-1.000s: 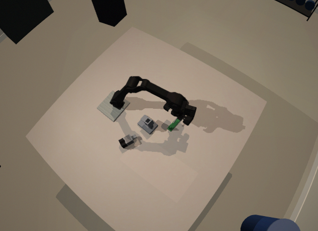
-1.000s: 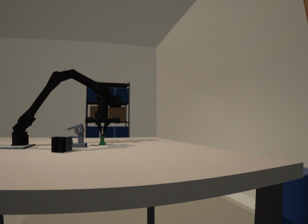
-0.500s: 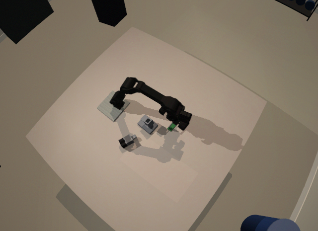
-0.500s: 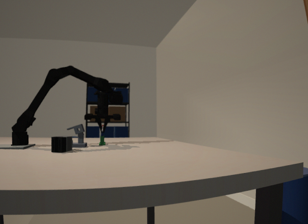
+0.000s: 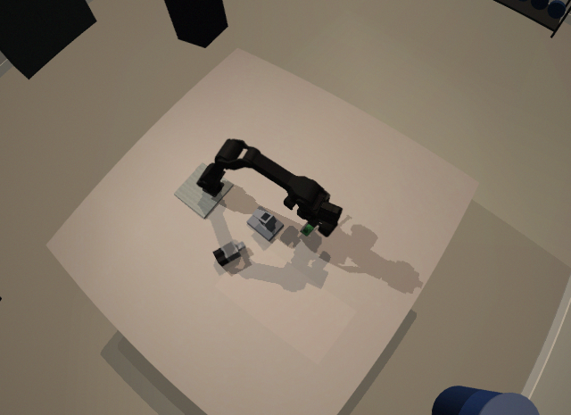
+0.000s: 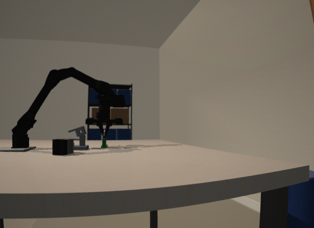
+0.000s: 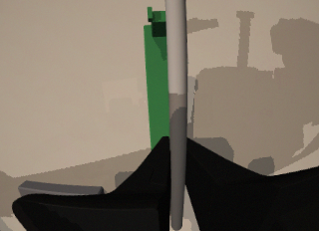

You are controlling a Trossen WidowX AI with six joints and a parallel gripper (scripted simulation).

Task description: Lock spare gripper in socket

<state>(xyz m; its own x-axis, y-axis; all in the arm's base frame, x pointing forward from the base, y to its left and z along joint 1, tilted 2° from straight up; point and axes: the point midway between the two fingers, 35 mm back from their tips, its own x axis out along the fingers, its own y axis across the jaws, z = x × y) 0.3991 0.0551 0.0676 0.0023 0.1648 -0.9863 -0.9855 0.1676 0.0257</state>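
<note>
Right now the green cradle is 2 cm to the left of my gripper tip and 2 cm below it. From my gripper tip the other things lie so: spare gripper 24 cm to the right, 19 cm behind, 2 cm below; then grey mount 14 cm behind, 8 cm to the right.
</note>
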